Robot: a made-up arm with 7 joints.
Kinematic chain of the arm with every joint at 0, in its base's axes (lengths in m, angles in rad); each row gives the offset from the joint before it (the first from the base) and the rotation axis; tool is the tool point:
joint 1: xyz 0 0 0 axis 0 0.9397 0.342
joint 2: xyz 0 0 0 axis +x
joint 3: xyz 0 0 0 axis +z
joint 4: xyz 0.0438 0 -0.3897 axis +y
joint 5: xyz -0.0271 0 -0.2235 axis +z
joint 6: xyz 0 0 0 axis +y
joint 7: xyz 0 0 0 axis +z
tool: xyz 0 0 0
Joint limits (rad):
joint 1: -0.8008..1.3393
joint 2: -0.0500..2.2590
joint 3: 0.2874..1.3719
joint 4: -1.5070..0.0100
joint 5: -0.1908..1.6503
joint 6: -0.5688..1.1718
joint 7: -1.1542..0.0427
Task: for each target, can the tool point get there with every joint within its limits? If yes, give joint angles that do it. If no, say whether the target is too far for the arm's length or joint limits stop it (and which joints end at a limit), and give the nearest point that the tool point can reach.
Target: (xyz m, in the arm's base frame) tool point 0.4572 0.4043 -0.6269
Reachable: no: too far | nearest point 0.3226 0.2852 -0.4423 | short by 0.258 m
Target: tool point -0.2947 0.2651 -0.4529
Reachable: yes | joints 0.7305 0.3216 0.7226 -0.6975 0.8390 0.5071 -0.8913
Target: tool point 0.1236 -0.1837 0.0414
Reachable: no: joint limits stop it (at a limit: joint 1, joint 2, joint 3, joint 4) | nearest point 0.4831 -0.0532 -0.1410 | short by 0.424 m
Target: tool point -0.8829 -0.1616 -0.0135
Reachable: no: too far | nearest point -0.5862 -0.0561 -0.1706 | short by 0.352 m
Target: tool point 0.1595 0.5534 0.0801
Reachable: yes | joints 0.3796 1.6772 0.4249 -0.9446 1.3002 0.7460 -0.5315
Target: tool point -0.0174 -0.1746 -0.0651
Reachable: no: joint limits stop it (at a limit: joint 1, joint 2, joint 3, joint 4) | nearest point -0.3566 0.0258 -0.3580 | short by 0.491 m
